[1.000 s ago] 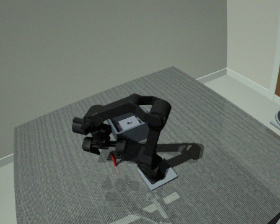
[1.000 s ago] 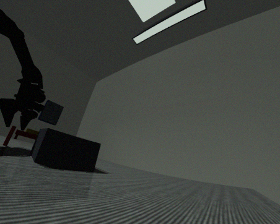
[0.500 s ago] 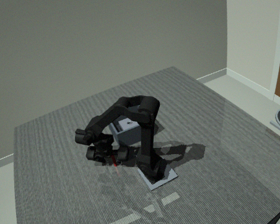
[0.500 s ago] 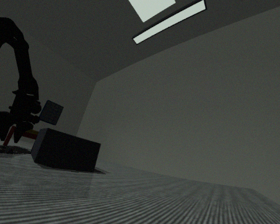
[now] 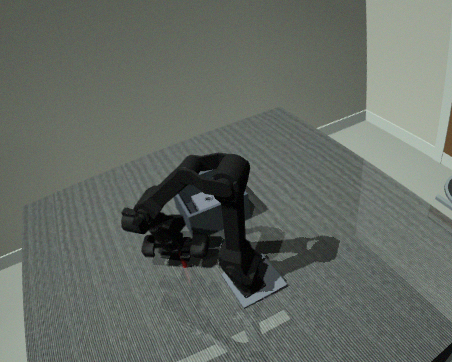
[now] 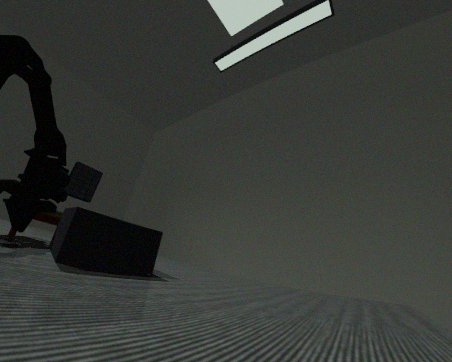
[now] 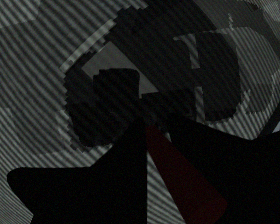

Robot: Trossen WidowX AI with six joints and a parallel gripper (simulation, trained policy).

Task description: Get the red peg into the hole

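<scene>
The red peg lies 1 cm behind my gripper tip, 1 cm to the left of it and 3 cm above it. Round my gripper tip: plate (14 cm ahead, 17 cm to the right, 3 cm above); dark box (14 cm ahead, 17 cm to the right, 1 cm above).
</scene>
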